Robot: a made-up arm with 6 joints.
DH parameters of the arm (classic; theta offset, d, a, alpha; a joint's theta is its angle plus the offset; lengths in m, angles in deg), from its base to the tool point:
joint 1: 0 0.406 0.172 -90
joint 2: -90 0 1.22 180
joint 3: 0 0 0.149 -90
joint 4: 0 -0.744 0 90
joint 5: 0 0 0 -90
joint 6: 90 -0.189 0 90
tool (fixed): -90 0 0 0
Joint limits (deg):
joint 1: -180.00..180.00
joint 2: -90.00..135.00
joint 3: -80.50..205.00
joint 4: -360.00..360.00
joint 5: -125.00..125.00
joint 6: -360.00..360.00
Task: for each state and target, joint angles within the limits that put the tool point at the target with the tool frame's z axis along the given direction. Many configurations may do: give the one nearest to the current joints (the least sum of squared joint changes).
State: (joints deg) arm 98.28 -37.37 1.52 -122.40 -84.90 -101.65
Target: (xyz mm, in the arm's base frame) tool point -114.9 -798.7 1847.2 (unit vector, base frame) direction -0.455 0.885 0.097
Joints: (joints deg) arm 93.88 -57.31 10.54 -116.74 -88.35 -64.25
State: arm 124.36 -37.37 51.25 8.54 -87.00 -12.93
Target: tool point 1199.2 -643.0 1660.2 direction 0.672 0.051 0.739
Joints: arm 156.40 -56.23 75.72 -35.71 -81.44 -16.64
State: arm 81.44 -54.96 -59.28 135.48 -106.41 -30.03
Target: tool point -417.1 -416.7 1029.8 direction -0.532 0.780 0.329
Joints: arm 42.79 -88.35 -61.87 172.62 -112.15 -72.95
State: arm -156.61 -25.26 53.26 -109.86 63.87 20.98
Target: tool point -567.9 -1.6 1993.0 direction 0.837 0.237 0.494
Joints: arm -160.45 -12.74 7.61 -89.00 93.87 49.96
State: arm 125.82 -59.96 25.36 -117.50 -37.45 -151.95
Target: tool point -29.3 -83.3 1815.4 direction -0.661 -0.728 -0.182
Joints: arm 119.50 -49.70 -19.54 -118.06 -23.51 -153.80
